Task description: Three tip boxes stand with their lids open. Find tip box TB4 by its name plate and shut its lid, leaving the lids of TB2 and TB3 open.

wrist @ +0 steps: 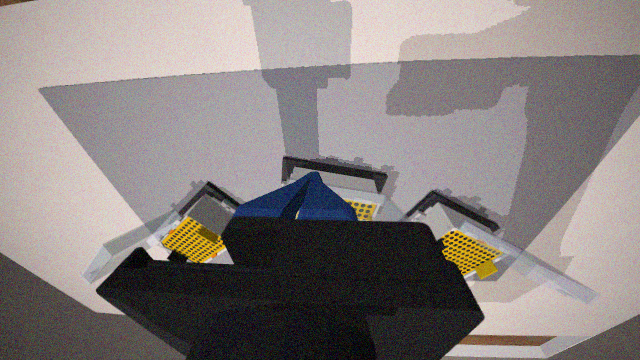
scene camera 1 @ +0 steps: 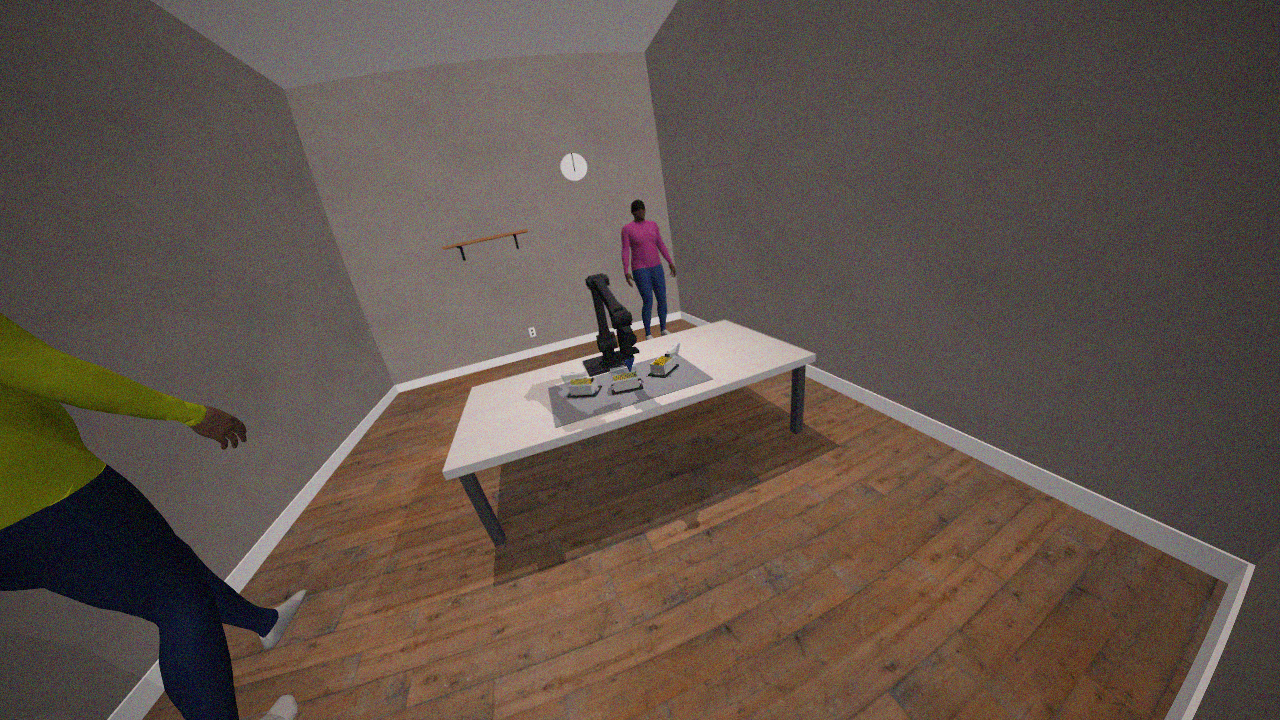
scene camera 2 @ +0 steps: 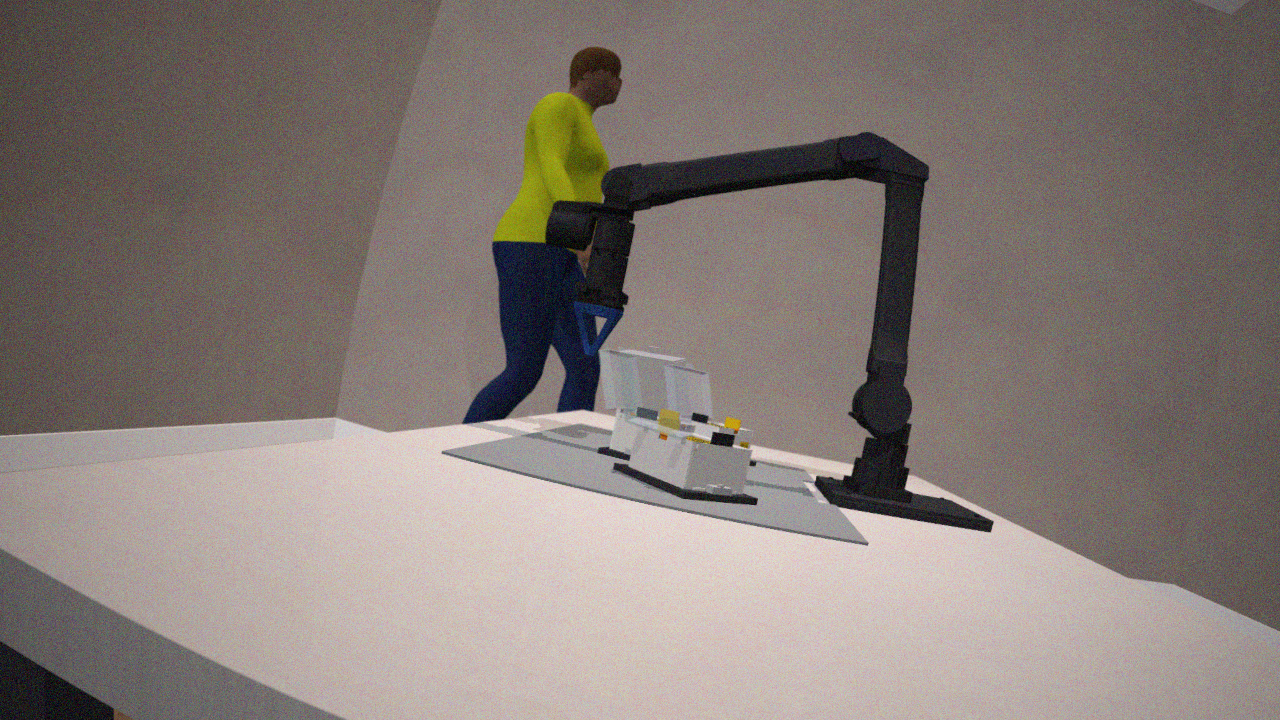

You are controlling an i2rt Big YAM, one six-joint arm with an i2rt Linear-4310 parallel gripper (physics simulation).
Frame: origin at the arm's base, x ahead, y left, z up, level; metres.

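Seen in the pictures: gripper, fingertip midpoint: [wrist: 314,179] [scene camera 1: 630,371] [scene camera 2: 589,355]; arm's base at its link origin: [scene camera 1: 610,363] [scene camera 2: 875,493].
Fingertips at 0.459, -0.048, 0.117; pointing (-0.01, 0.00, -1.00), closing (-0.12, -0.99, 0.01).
Offsets run from my fingertips to a thing's top centre, as dx, dy, dz. "*": to the spot under its first point. Level surfaces: height alone.
TB4, the middle tip box @[* -0.076, -0.004, -0.090] [scene camera 1: 626,383] [wrist: 365,210], stands with its clear lid up; its upright lid @[* -0.068, +0.245, -0.024] [scene camera 2: 626,383] shows in scene camera 2. TB3 [scene camera 1: 662,365] [scene camera 2: 702,465] [wrist: 192,240] is at the left in the wrist view and TB2 [scene camera 1: 583,387] [wrist: 472,250] at the right, both with lids open outward. The name plates do not show legibly. My gripper [scene camera 2: 590,351] [wrist: 314,179] is shut and empty, pointing down. Its tip is close to the top edge of TB4's lid, on the side away from the arm base; contact cannot be told. It hides much of TB4 in the wrist view.
The boxes stand on a grey mat @[dz -0.131] [scene camera 1: 572,416] [scene camera 2: 805,519] [wrist: 175,115] on the white table @[dz -0.134] [scene camera 1: 501,438] [scene camera 2: 447,582]. The arm base [scene camera 2: 904,508] stands beside the mat. A person in yellow [scene camera 1: 53,429] [scene camera 2: 546,179] and one in pink [scene camera 1: 642,243] stand away from the table.
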